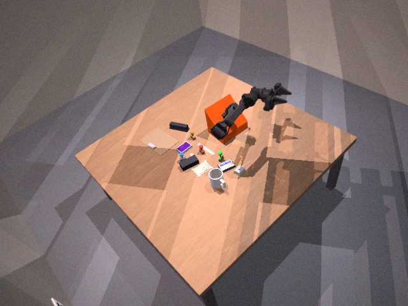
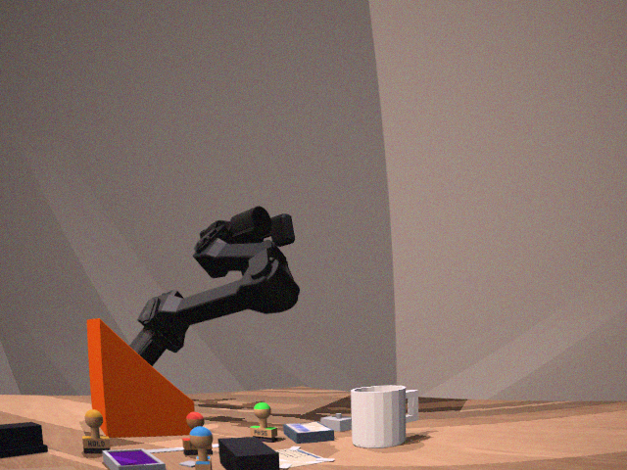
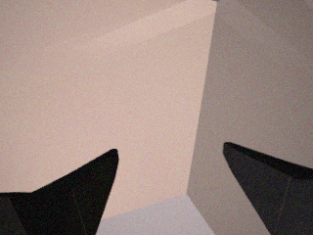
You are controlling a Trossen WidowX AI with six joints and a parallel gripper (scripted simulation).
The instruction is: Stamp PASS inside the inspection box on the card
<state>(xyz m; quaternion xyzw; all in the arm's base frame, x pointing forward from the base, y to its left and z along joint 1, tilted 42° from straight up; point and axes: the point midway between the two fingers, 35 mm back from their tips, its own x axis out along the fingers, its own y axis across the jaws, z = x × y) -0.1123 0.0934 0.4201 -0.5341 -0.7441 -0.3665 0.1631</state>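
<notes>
Right now the green stamp is 37 cm below my gripper tip, 32 cm ahead of it and 24 cm to the right of it. Round my gripper tip: grey mug 47 cm ahead, 35 cm below, 11 cm to the right; then small white block 37 cm below, 32 cm ahead, 9 cm to the right; then blue tin 37 cm below, 34 cm ahead, 17 cm to the right.
</notes>
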